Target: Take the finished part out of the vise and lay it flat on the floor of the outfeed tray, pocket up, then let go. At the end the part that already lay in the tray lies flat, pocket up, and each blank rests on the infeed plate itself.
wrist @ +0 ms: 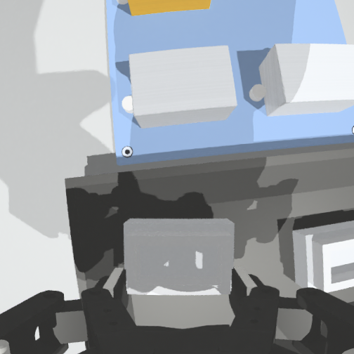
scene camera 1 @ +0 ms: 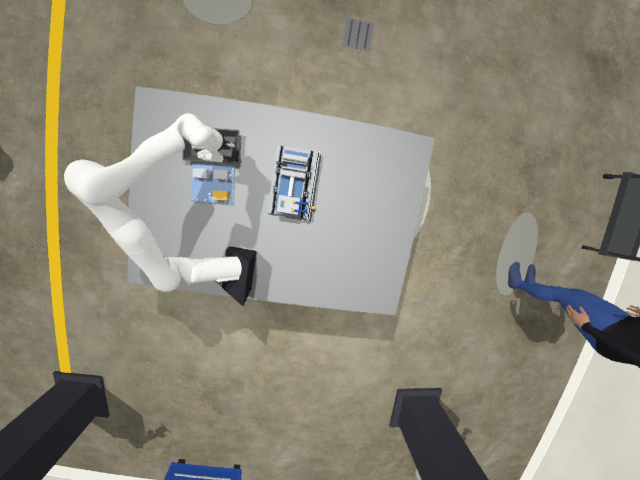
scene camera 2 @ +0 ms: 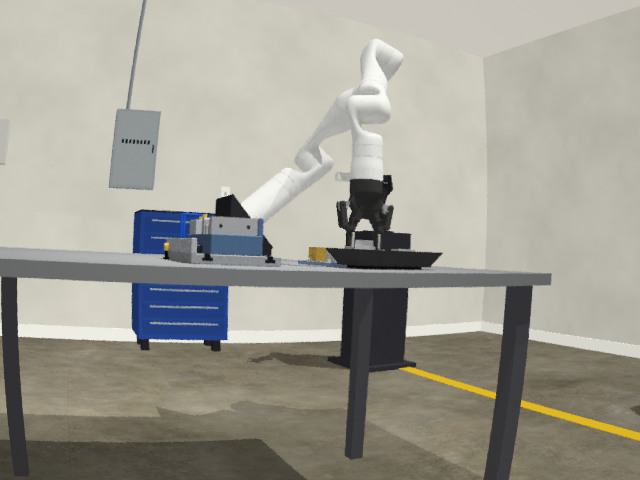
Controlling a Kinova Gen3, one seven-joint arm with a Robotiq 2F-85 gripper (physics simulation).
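Pixels of known places: arm's base, origin of the base link: (scene camera 1: 235,267).
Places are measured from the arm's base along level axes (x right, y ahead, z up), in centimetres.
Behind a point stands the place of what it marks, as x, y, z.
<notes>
My gripper (scene camera 2: 366,241) {-8.2, 50.4, -7.8} (wrist: 178,283) is shut on a grey finished part (scene camera 2: 364,244) {-8.5, 50.3, -6.6} (wrist: 179,255), inside the dark outfeed tray (scene camera 2: 387,259) {-10.6, 56.4, -9.7} (wrist: 320,186). The near rim hides the part's underside in scene camera 2, so contact with the floor cannot be told. Its pocket is not clearly visible. The other part (wrist: 306,260) lies to the right in the wrist view, pocket up, apart from the held one. Two light grey blanks (scene camera 1: 200,173) {-18.2, 38.4, -7.6} (scene camera 1: 222,174) {-8.7, 38.7, -7.5} (wrist: 182,82) (wrist: 315,75) sit on the blue infeed plate (scene camera 1: 201,190) {-19.0, 31.1, -11.2} (wrist: 175,30).
An orange block (scene camera 1: 220,195) {-9.3, 29.7, -7.5} (scene camera 2: 317,253) {-7.0, 31.6, -9.1} (wrist: 170,6) is on the infeed plate, beside the tray. The vise (scene camera 1: 284,186) {18.3, 35.7, -6.0} (scene camera 2: 230,245) {23.6, 50.5, -8.1} stands apart from both, with blue and orange fittings at one end. The black arm mount (scene camera 1: 248,268) {6.5, 2.1, 6.4} is at the table edge.
</notes>
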